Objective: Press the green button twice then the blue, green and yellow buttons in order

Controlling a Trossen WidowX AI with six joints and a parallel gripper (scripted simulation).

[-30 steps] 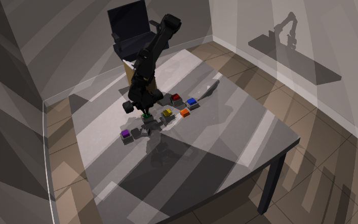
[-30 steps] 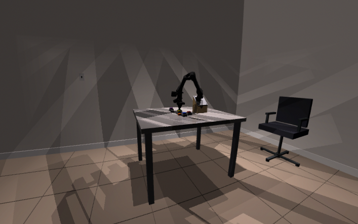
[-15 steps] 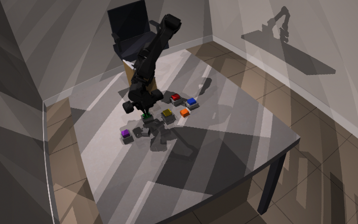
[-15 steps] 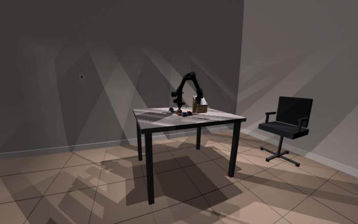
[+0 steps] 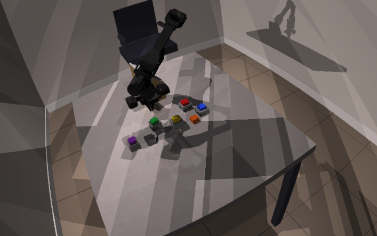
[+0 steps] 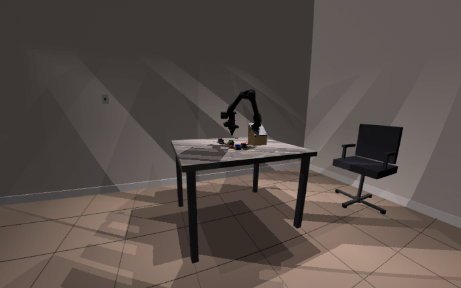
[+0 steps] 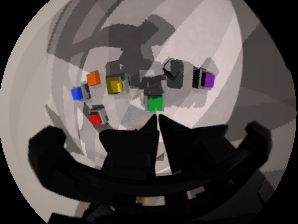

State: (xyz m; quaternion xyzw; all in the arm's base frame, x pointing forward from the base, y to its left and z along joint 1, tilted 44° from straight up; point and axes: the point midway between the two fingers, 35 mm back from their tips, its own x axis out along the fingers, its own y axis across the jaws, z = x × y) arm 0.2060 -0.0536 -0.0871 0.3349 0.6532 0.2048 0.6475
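The green button lies 60 mm below my gripper tip. Round my gripper tip: small grey block 80 mm ahead, 60 mm to the right, 80 mm below; purple button 40 mm ahead, 140 mm to the right, 60 mm below; yellow button 60 mm ahead, 80 mm to the left, 60 mm below.
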